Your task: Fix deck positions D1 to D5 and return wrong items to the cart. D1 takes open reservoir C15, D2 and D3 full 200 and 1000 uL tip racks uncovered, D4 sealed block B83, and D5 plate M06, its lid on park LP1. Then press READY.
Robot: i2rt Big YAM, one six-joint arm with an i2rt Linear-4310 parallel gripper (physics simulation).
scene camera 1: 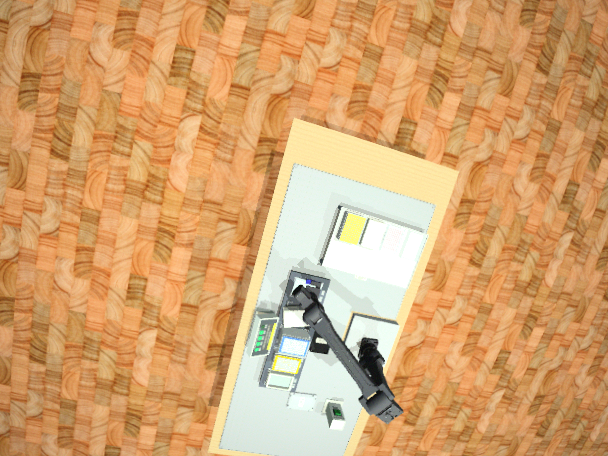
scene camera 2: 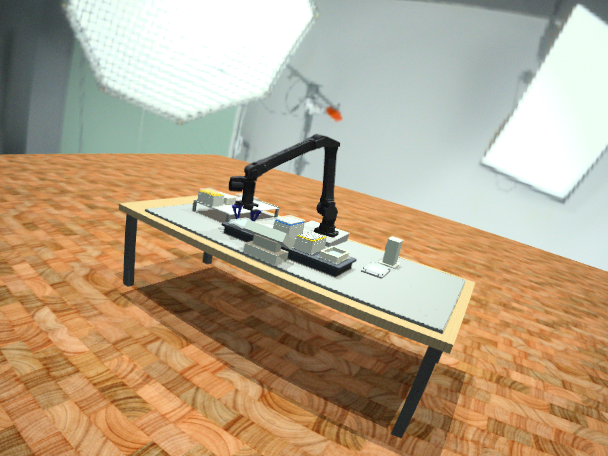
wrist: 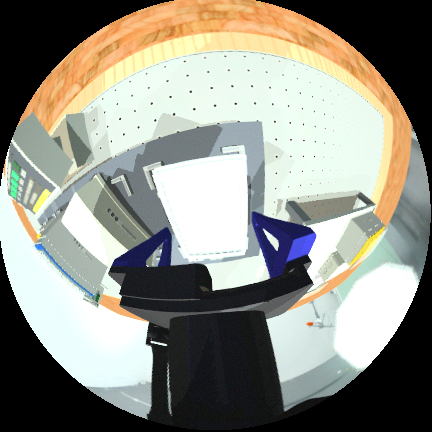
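Seen in the pictures: gripper, fingertip midpoint: (scene camera 1: 308, 289) (scene camera 2: 244, 222) (wrist: 209, 223); arm's base, origin of the base link: (scene camera 1: 367, 348) (scene camera 2: 326, 232).
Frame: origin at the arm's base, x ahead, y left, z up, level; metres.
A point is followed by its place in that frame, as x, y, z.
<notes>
My gripper (scene camera 2: 245, 218) @(0.379, -0.292, 0.030) (wrist: 209, 223) @(0.379, -0.292, 0.030) is open, its blue fingers on either side of the near end of a white plate (wrist: 207, 205) @(0.403, -0.297, 0.032) on the end place of the dark deck (scene camera 2: 345, 270) @(0.416, 0.266, -0.022) (wrist: 195, 137) @(0.466, -0.304, 0.018); nothing is held. Whether the plate has a lid is unclear. Beside it lies the grey block (scene camera 1: 295, 318) @(0.417, -0.157, 0.063) (wrist: 117, 212) @(0.426, -0.195, 0.034), marked B83. Then come the blue-rimmed tip rack (scene camera 1: 295, 346) @(0.402, -0.048, 0.122) (scene camera 2: 289, 225) @(0.473, -0.008, 0.110) (wrist: 75, 255), the yellow-rimmed tip rack (scene camera 1: 286, 365) @(0.419, 0.083, 0.083) (scene camera 2: 311, 243) @(0.483, 0.112, 0.067) and the open reservoir (scene camera 1: 280, 381) @(0.423, 0.215, 0.031) (scene camera 2: 335, 255) @(0.415, 0.206, 0.028). In scene camera 1 the arm covers most of the plate.
The raised white cart (scene camera 1: 360, 265) @(0.157, -0.445, 0.031) holds a yellow-topped rack (scene camera 1: 352, 228) @(0.256, -0.623, 0.102) (scene camera 2: 210, 198) (wrist: 360, 240) @(0.284, -0.557, 0.079) and several pale items. A panel with green keys (scene camera 1: 264, 336) @(0.546, -0.060, 0.087) (wrist: 30, 185) stands along the deck. A pale flat piece (scene camera 1: 301, 401) @(0.283, 0.362, -0.011) (scene camera 2: 376, 270) @(0.318, 0.381, -0.011) and an upright box (scene camera 1: 336, 415) @(0.106, 0.364, 0.072) (scene camera 2: 393, 251) @(0.135, 0.406, 0.048) stand beyond the reservoir.
</notes>
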